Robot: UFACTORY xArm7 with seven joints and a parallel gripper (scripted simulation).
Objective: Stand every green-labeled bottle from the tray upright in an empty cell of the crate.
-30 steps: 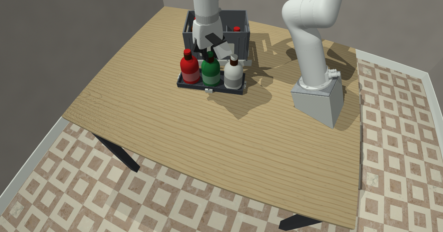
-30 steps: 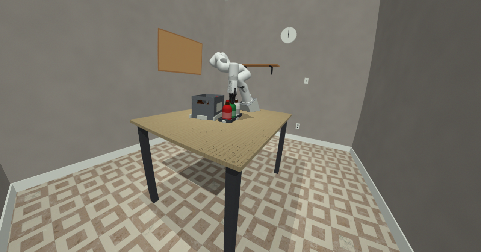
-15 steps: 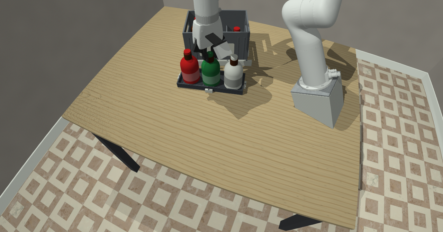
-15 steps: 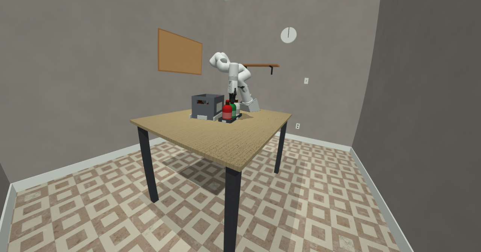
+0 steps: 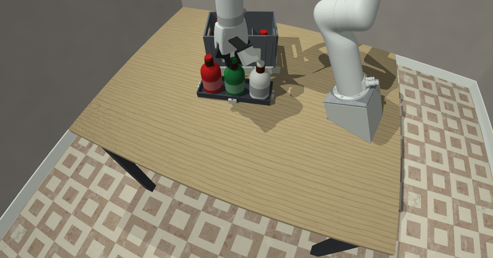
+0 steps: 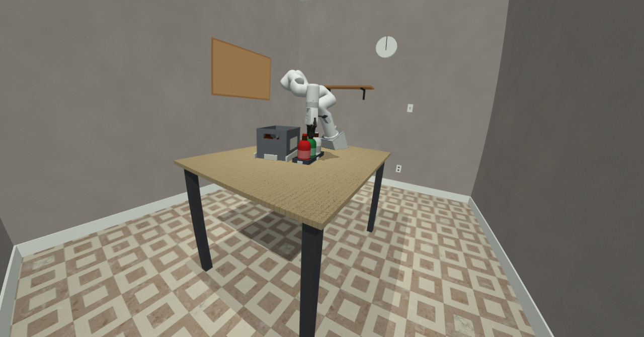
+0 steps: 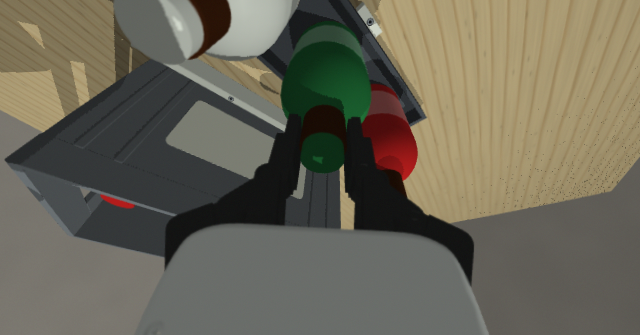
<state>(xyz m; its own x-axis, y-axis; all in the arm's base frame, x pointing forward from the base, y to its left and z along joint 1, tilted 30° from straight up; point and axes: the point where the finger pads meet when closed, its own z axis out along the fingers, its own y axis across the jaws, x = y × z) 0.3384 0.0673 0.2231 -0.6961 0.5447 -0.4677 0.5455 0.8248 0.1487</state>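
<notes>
The green-labeled bottle is 70 mm below my hand. Round my hand: white bottle 90 mm behind, 10 mm to the right, 70 mm below; then dark tray 140 mm below; then red bottle 90 mm ahead, 10 mm to the left, 70 mm below.
</notes>
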